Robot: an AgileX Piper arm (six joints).
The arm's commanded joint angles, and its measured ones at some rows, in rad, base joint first. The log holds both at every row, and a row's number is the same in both.
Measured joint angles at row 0: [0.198 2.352 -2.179 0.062 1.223 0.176]
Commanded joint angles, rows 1 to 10: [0.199 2.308 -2.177 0.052 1.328 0.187]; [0.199 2.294 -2.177 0.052 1.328 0.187]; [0.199 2.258 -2.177 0.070 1.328 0.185]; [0.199 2.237 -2.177 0.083 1.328 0.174]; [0.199 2.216 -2.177 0.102 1.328 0.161]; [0.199 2.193 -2.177 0.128 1.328 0.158]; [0.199 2.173 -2.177 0.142 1.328 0.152]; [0.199 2.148 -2.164 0.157 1.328 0.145]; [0.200 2.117 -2.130 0.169 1.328 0.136]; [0.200 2.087 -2.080 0.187 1.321 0.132]
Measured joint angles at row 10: [0.198 2.126 -2.135 0.161 1.219 0.154]
